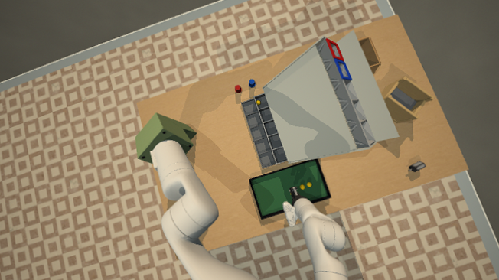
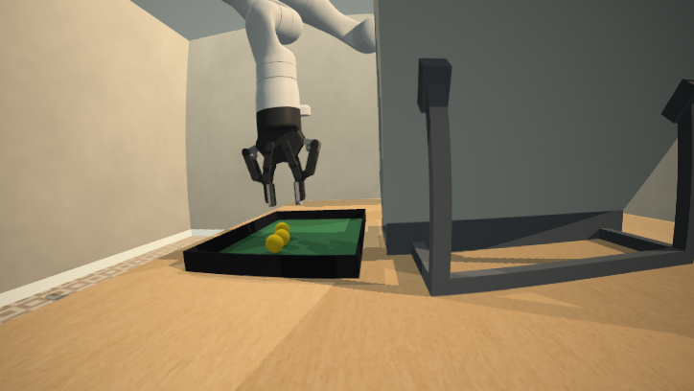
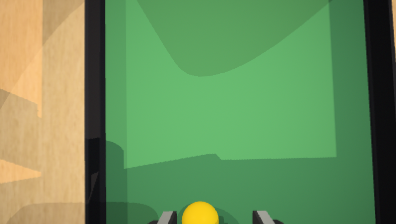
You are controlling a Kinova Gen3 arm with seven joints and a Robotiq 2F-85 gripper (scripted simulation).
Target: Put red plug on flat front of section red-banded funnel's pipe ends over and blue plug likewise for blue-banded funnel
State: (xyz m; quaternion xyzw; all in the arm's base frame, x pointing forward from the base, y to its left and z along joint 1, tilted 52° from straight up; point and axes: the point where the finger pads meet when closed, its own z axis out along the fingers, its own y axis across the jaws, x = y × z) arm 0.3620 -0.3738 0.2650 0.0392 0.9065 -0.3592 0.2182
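The green marble tray is 2 cm to the left of my hand and 7 cm below it. Round my hand: grey cover: 21 cm ahead, 31 cm to the left, 13 cm above; then dark object: 60 cm ahead, 23 cm to the right, 6 cm below.
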